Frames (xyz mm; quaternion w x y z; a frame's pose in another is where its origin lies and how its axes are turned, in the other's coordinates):
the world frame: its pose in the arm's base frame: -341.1 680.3 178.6 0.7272 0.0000 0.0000 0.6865
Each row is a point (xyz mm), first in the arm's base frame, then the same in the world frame.
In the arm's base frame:
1: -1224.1 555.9 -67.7
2: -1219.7 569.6 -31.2
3: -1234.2 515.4 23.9
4: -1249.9 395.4 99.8
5: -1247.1 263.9 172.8
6: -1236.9 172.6 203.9
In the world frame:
1: -175.0 874.4 -246.3
2: -161.1 870.8 -209.8
3: -216.0 882.1 -154.7
4: -336.7 890.9 -78.8
5: -467.8 880.5 -5.8
6: -558.4 865.1 25.3

